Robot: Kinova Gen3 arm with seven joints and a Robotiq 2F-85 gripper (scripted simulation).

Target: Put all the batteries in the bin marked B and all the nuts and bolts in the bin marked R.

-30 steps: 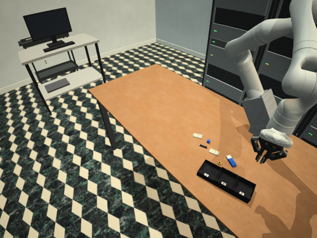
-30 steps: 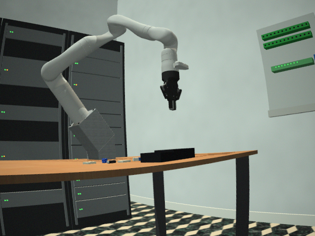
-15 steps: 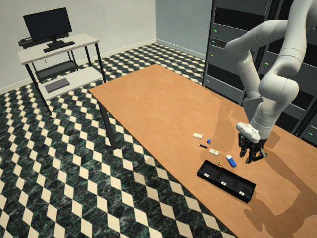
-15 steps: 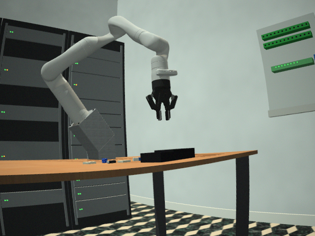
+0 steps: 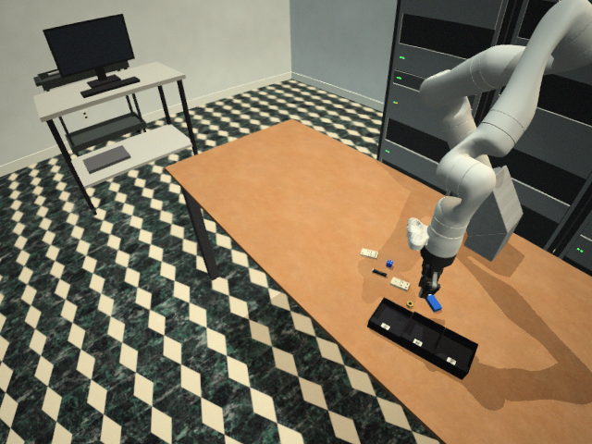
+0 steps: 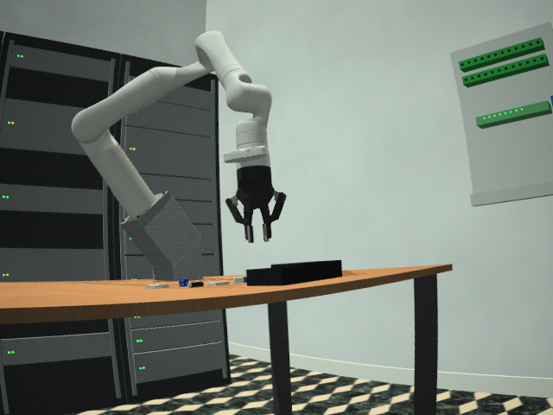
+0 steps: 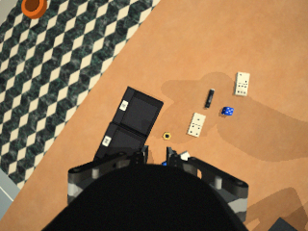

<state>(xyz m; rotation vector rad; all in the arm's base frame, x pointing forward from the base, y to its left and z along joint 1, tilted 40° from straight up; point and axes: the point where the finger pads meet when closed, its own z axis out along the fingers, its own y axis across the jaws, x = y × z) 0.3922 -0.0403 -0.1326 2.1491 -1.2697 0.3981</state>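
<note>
My gripper is now 10 cm above the yellow nut, 2 cm to the left of it and 1 cm past it. Also, from my hand: bin (9 cm below, 6 cm ahead, 5 cm to the left); then blue-and-white eraser (10 cm below, 6 cm behind, 1 cm to the left); then black battery (14 cm to the right, 10 cm below, 4 cm behind).
</note>
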